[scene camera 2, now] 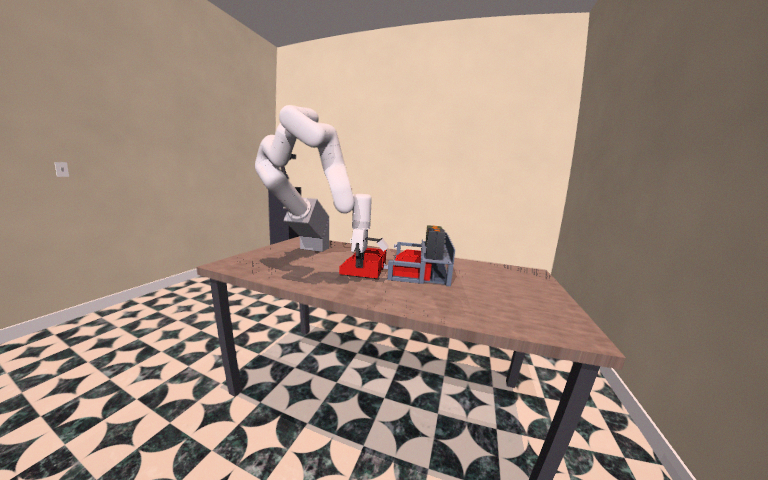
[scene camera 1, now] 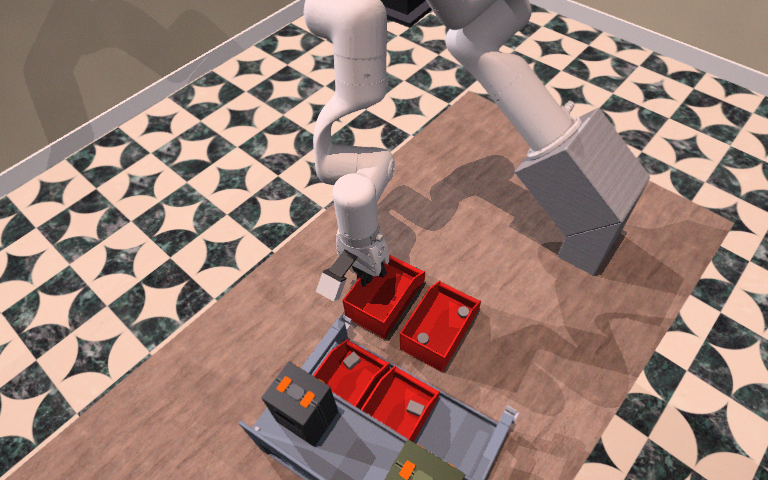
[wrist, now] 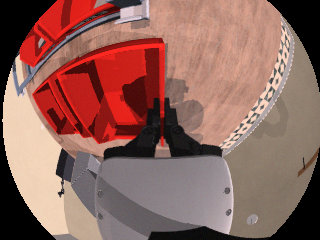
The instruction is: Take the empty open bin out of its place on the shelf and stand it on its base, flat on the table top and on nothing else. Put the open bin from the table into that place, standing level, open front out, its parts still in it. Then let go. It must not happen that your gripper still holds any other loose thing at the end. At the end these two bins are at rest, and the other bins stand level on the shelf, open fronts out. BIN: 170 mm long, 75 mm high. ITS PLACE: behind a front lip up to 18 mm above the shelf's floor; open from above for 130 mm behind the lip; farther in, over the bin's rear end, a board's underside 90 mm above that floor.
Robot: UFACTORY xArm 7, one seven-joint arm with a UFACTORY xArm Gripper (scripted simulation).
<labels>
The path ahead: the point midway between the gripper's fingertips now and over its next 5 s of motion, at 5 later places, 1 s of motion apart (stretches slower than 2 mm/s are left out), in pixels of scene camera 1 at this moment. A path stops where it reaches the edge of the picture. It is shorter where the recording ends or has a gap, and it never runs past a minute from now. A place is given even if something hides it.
The gripper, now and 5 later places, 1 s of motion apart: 365,280; 365,281; 364,274; 363,261; 362,256; 369,260
</labels>
